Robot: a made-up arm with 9 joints. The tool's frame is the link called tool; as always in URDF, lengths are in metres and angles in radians. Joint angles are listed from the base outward.
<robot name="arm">
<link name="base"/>
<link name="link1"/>
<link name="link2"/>
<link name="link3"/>
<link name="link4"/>
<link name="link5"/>
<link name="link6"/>
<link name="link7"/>
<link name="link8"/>
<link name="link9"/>
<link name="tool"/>
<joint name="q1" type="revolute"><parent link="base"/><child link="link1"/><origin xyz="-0.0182 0.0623 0.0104" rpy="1.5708 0 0"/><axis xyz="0 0 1"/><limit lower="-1.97" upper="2.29"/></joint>
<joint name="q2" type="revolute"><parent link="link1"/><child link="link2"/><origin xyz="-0.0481 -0.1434 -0.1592" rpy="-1.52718 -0.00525 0.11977"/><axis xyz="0 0 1"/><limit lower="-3.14" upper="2.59"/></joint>
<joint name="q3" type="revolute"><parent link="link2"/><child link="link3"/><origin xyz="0.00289 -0.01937 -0.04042" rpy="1.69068 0 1.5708"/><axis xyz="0 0 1"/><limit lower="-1.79" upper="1.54"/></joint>
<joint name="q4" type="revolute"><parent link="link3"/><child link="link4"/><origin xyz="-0.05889 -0.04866 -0.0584" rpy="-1.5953 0.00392 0.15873"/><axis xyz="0 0 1"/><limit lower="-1.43" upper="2.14"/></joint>
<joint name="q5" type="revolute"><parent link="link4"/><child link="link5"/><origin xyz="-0.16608 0.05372 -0.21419" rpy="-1.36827 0.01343 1.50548"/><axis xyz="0 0 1"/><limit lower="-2.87" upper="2.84"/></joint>
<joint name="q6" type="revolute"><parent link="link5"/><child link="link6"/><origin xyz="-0.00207 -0.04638 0.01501" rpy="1.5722 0.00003 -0.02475"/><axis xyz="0 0 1"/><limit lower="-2.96" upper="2.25"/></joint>
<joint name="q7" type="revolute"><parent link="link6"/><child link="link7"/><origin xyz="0.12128 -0.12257 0.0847" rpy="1.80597 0.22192 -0.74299"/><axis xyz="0 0 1"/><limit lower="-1.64" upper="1.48"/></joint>
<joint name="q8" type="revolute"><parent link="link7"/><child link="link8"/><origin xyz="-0.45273 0.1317 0.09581" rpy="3.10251 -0.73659 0.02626"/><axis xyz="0 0 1"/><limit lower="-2.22" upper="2.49"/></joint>
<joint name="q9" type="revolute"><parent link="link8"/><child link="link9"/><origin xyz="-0.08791 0.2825 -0.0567" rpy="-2.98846 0.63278 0.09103"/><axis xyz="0 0 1"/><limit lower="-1.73" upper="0.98"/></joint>
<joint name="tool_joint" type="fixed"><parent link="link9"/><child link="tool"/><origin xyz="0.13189 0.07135 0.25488" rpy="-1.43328 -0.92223 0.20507"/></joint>
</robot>
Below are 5 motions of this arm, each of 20 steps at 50 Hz.
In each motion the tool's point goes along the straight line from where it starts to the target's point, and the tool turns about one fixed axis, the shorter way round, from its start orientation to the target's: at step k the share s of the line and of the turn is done. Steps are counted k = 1, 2, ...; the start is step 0. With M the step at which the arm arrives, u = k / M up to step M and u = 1 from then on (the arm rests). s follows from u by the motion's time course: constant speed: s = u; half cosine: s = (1 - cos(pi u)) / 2; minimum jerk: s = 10 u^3 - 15 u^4 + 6 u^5.
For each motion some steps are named. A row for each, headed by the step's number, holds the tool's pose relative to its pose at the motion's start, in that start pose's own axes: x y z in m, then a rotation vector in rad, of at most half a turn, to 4 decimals.
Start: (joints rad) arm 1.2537 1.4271 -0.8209 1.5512 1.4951 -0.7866 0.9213 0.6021 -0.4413
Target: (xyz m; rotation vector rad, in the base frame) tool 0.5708 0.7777 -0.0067 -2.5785 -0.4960 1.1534
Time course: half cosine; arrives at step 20
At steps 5, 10, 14, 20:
5: -0.0330 -0.0102 -0.0068 -0.0686 0.1066 0.0056
10: -0.1128 -0.0348 -0.0233 -0.2341 0.3641 0.0190
14: -0.1792 -0.0553 -0.0371 -0.3717 0.5781 0.0302
20: -0.2257 -0.0696 -0.0467 -0.4681 0.7282 0.0381

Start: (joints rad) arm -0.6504 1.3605 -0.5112 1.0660 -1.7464 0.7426 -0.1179 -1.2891 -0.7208
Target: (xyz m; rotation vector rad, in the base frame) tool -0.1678 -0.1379 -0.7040 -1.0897 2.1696 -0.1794
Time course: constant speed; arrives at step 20
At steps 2, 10, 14, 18, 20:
2: -0.0106 -0.0178 -0.0118 0.1228 -0.0204 0.0035
10: -0.0528 -0.0892 -0.0588 0.6139 -0.1020 0.0173
14: -0.0739 -0.1248 -0.0824 0.8594 -0.1428 0.0243
18: -0.0950 -0.1605 -0.1059 1.1050 -0.1836 0.0312
20: -0.1056 -0.1783 -0.1177 1.2277 -0.2040 0.0347

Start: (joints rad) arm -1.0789 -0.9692 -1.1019 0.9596 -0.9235 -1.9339 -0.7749 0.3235 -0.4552
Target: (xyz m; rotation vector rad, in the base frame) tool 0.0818 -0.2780 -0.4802 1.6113 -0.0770 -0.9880
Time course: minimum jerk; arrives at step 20
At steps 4, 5, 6, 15, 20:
4: -0.0073 0.0044 0.0150 -0.0415 -0.0134 -0.0206
5: -0.0131 0.0078 0.0267 -0.0741 -0.0240 -0.0368
6: -0.0207 0.0123 0.0421 -0.1167 -0.0378 -0.0580
15: -0.1136 0.0674 0.2317 -0.6416 -0.2080 -0.3190
20: -0.1268 0.0752 0.2584 -0.7157 -0.2320 -0.3558

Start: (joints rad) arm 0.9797 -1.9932 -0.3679 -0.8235 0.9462 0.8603 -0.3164 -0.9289 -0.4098
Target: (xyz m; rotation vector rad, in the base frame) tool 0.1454 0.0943 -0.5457 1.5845 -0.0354 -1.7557
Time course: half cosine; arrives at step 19
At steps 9, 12, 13, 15, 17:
9: -0.0738 -0.0805 -0.1871 0.3139 0.3421 -0.2856
12: -0.1128 -0.1231 -0.2859 0.4797 0.5227 -0.4364
13: -0.1245 -0.1358 -0.3155 0.5294 0.5768 -0.4816
15: -0.1439 -0.1571 -0.3649 0.6123 0.6671 -0.5570
17: -0.1566 -0.1708 -0.3968 0.6659 0.7256 -0.6058

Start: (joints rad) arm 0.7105 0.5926 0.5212 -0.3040 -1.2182 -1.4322 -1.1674 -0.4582 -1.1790
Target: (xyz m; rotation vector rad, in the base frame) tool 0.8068 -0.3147 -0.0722 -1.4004 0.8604 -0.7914
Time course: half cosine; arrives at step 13
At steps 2, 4, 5, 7, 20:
2: 0.0006 -0.0062 -0.0175 0.0264 0.0095 -0.0039
4: 0.0023 -0.0233 -0.0660 0.0996 0.0357 -0.0145
5: 0.0034 -0.0349 -0.0987 0.1488 0.0534 -0.0217
7: 0.0060 -0.0605 -0.1713 0.2583 0.0927 -0.0377
20: 0.0106 -0.1080 -0.3058 0.4610 0.1655 -0.0673

